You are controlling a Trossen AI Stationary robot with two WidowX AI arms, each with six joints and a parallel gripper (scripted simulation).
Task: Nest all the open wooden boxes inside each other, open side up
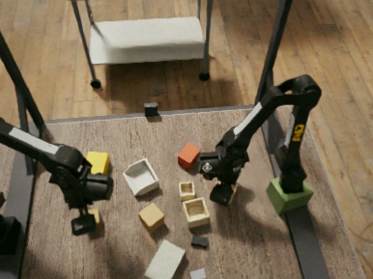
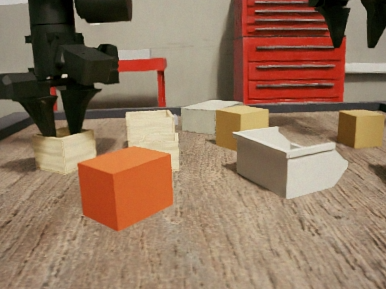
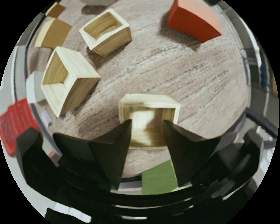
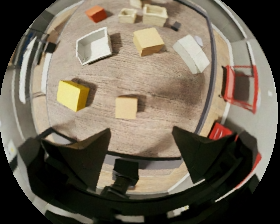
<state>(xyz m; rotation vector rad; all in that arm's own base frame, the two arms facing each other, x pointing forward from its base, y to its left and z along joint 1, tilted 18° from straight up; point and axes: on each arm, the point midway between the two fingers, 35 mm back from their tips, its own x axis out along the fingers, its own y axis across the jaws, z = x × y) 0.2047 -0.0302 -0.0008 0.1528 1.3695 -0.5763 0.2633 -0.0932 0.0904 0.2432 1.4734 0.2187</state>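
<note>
The small tan cube is 16 cm below my right hand and 3 cm behind it. Also, from my right hand: orange cube: 35 cm to the left, 22 cm behind, 16 cm below; then white slab: 21 cm to the left, 16 cm below, 15 cm ahead; then white tray: 16 cm to the left, 16 cm below, 16 cm behind.
</note>
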